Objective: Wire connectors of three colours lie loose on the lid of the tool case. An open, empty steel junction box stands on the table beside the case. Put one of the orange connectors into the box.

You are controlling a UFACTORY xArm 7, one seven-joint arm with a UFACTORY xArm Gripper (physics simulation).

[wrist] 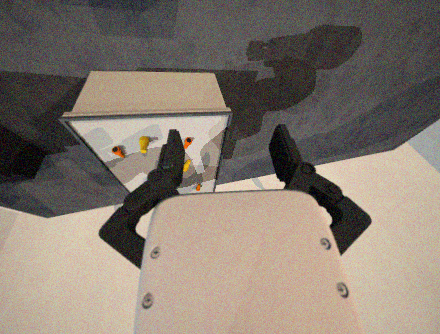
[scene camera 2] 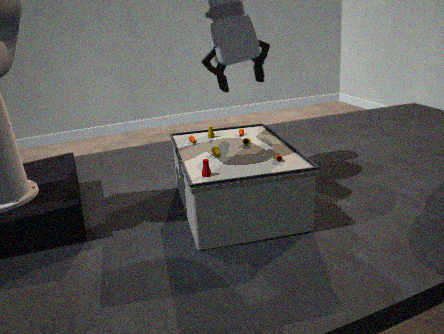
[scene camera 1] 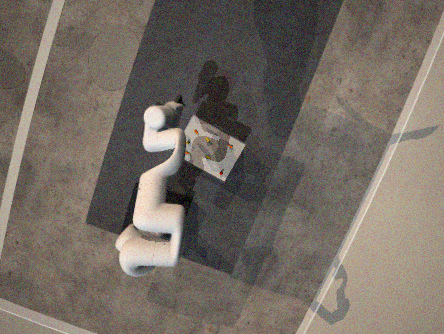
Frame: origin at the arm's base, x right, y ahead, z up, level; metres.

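Seen in the pictures: gripper, fingertip midpoint: [wrist: 227, 138] [scene camera 2: 243, 86]; arm's base at its link origin: [scene camera 2: 7, 198].
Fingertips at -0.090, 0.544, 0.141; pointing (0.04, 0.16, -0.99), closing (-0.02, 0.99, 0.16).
Pixels of each thing's top centre, then the offset from my fingertips to it, as dx, dy, dz.
- tool case at its top centre: [scene camera 2: 236, 147] [wrist: 172, 172] [scene camera 1: 209, 147] +0.179, -0.093, -0.084
- second orange connector at its top centre: [scene camera 2: 278, 153] [wrist: 198, 189] [scene camera 1: 230, 146] +0.269, -0.048, -0.076
- third orange connector at its top centre: [wrist: 118, 156] [scene camera 2: 192, 136] [scene camera 1: 187, 153] +0.090, -0.156, -0.076
- second yellow connector at its top centre: [scene camera 2: 247, 136] [wrist: 186, 168] [scene camera 1: 207, 139] +0.156, -0.059, -0.073
- third yellow connector at its top centre: [scene camera 2: 216, 147] [scene camera 1: 208, 157] +0.191, -0.138, -0.073
- red connector at its top centre: [scene camera 2: 205, 159] [scene camera 1: 221, 174] +0.279, -0.186, -0.061
The tool case [scene camera 1: 212, 171] [scene camera 2: 255, 210] [wrist: 150, 92] carries the loose connectors on its pale lid. One orange connector [scene camera 1: 196, 132] [scene camera 2: 241, 132] [wrist: 188, 143] lies near a corner, a second orange connector [scene camera 1: 230, 146] [scene camera 2: 279, 158] [wrist: 198, 187] near another. A third orange connector [scene camera 1: 187, 153] [scene camera 2: 192, 139] [wrist: 118, 151] lies close to a yellow connector [scene camera 1: 188, 142] [scene camera 2: 211, 132] [wrist: 144, 144] that stands upright. My gripper [scene camera 1: 180, 101] [scene camera 2: 242, 85] [wrist: 227, 138] is open and empty, high above the table, off to one side of the case. The steel junction box does not show in these views.
A second yellow connector [scene camera 1: 208, 140] [scene camera 2: 246, 141] [wrist: 187, 165] and a third yellow connector [scene camera 1: 207, 157] [scene camera 2: 216, 151] lie on the lid. A red connector [scene camera 1: 221, 173] [scene camera 2: 206, 168] stands near a lid corner. The arm [scene camera 1: 152, 200] hides part of the table beside the case.
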